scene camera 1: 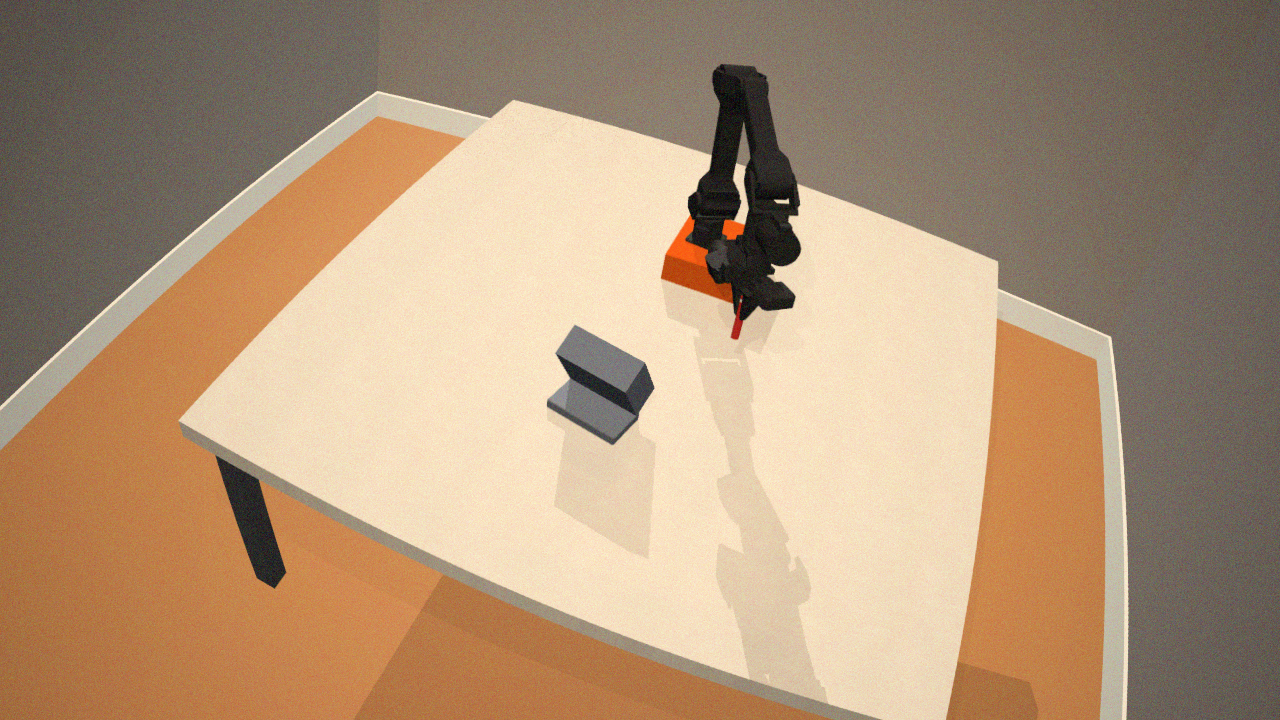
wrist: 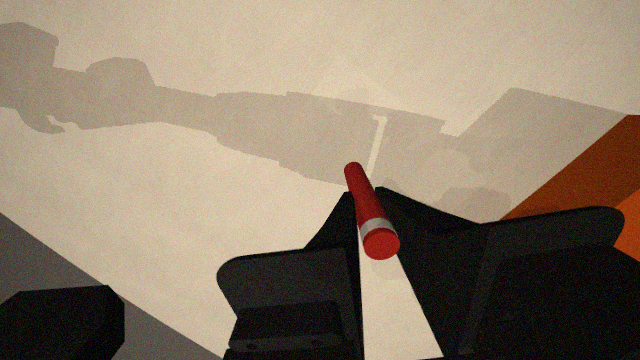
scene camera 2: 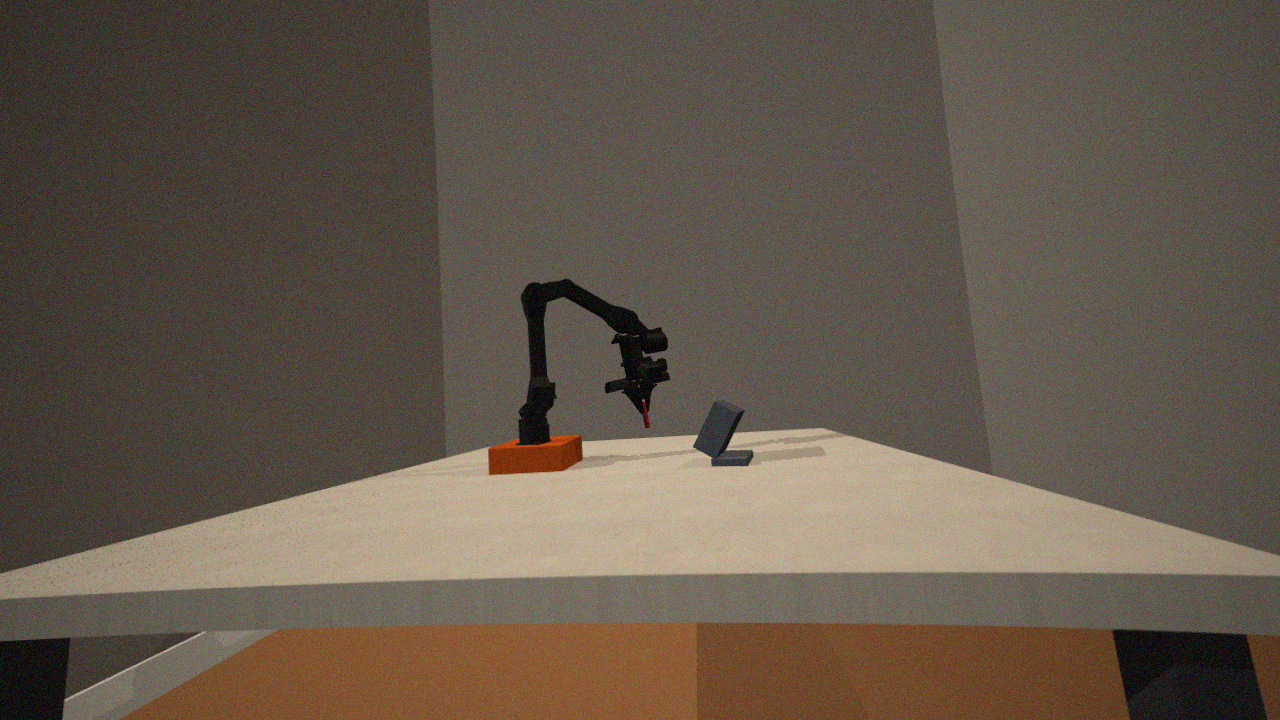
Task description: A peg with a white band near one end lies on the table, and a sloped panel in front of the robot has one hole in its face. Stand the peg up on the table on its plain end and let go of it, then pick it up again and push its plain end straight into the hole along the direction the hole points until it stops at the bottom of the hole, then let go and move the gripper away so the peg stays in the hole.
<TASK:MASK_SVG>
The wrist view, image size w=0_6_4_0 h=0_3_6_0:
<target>my gripper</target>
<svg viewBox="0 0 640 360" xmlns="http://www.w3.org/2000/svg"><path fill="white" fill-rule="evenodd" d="M125 302L117 296L109 285L19 291L13 297L11 296L4 303L0 304L0 360L111 360L125 340ZM351 191L342 194L321 229L303 249L238 256L231 260L229 259L218 269L216 276L218 286L237 316L228 342L229 348L227 348L222 360L365 360L359 236L355 201ZM375 188L375 193L387 214L387 218L400 240L400 248L396 255L428 320L428 325L438 342L439 349L444 355L443 357L420 360L640 360L640 261L613 247L624 227L625 219L622 211L607 206L587 206L540 215L475 223L440 209L427 206L383 186Z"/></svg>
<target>red peg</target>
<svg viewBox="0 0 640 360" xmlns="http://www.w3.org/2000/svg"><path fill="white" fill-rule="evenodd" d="M350 162L345 166L344 174L348 189L354 197L356 220L365 252L368 257L374 260L391 258L400 248L398 235L389 222L387 214L362 165L358 162Z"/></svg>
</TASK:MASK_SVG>
